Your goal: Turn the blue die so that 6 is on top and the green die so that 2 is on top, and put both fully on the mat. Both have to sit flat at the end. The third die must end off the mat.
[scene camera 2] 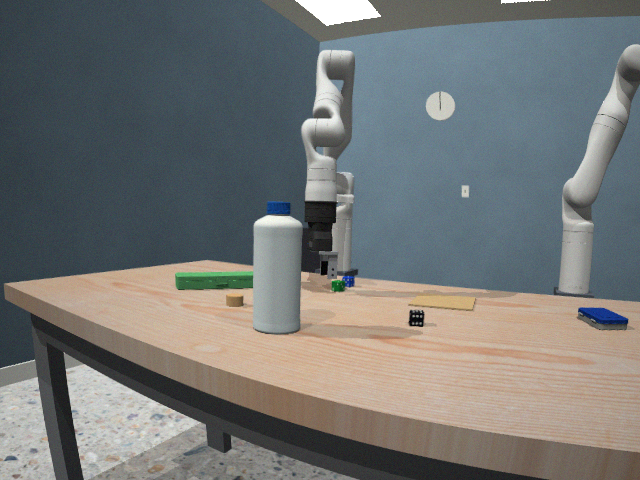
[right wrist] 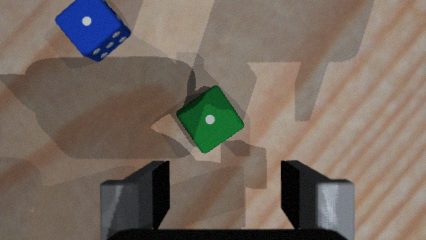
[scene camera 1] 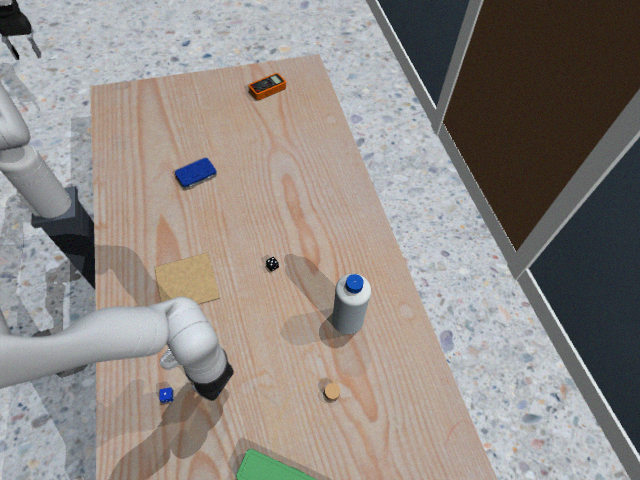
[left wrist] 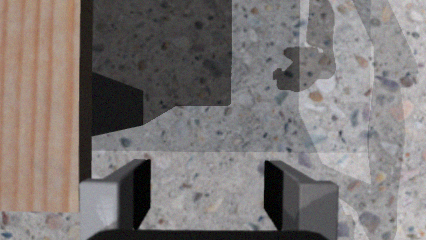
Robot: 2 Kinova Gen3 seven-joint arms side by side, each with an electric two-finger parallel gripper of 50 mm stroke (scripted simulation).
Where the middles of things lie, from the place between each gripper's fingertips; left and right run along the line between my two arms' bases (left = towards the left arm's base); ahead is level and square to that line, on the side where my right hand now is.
My right gripper (scene camera 2: 328,276) is now 13 cm short of the green case (scene camera 2: 184,280), 23 cm to the left of it and 4 cm above it. Also, from my right hand: blue box (scene camera 1: 193,174) (2 cm ahead, 63 cm to the left, 4 cm below); white bottle (scene camera 2: 277,255) (34 cm ahead, 9 cm to the left, 4 cm above); tan mat (scene camera 1: 193,277) (4 cm behind, 28 cm to the left, 5 cm below).
My left hand is 41 cm short of the blue box, 40 cm to the left of it and 17 cm above it. Round my left hand: green case 127 cm to the right, 52 cm ahead, 16 cm below; then white bottle 94 cm to the right, 73 cm ahead, 8 cm below; then tan mat 75 cm to the right, 35 cm ahead, 18 cm below.
